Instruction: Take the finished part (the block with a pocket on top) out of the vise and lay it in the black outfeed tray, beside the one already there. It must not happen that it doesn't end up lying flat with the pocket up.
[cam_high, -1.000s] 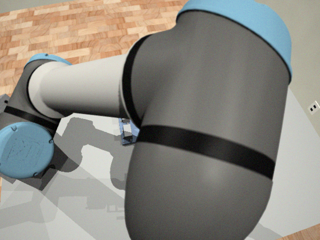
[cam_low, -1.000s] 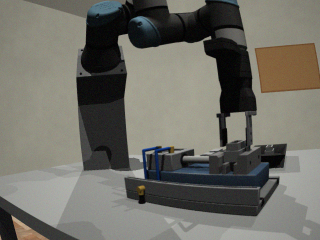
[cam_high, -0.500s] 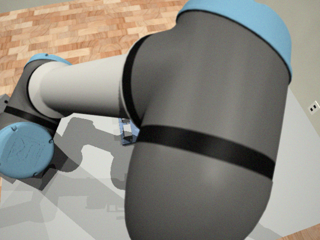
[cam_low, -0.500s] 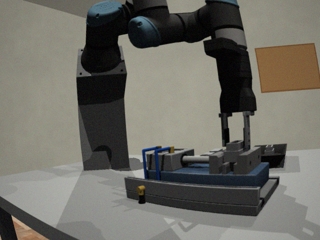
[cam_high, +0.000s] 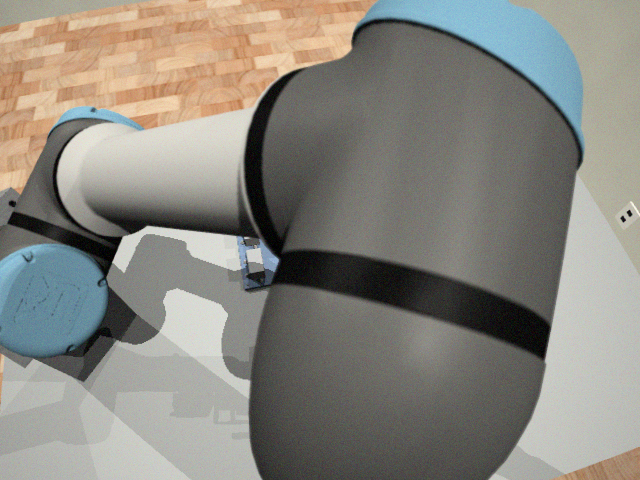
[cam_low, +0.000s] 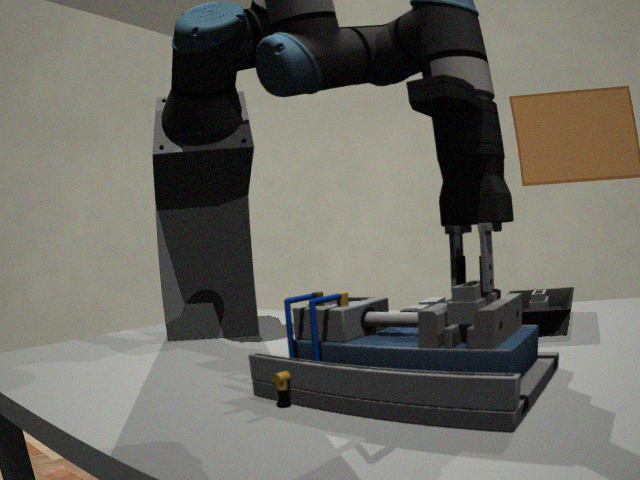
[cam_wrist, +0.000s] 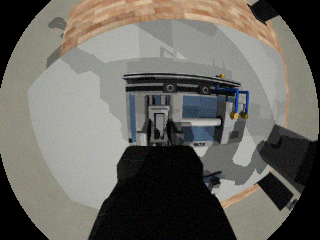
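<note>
Right now my hand is 70 mm past the blue base, 10 mm to the right of it and 80 mm above it. Round my hand: blue fixture plate 120 mm behind, 360 mm to the left, 120 mm below; then yellow block 80 mm behind, 400 mm to the left, 100 mm below.
</note>
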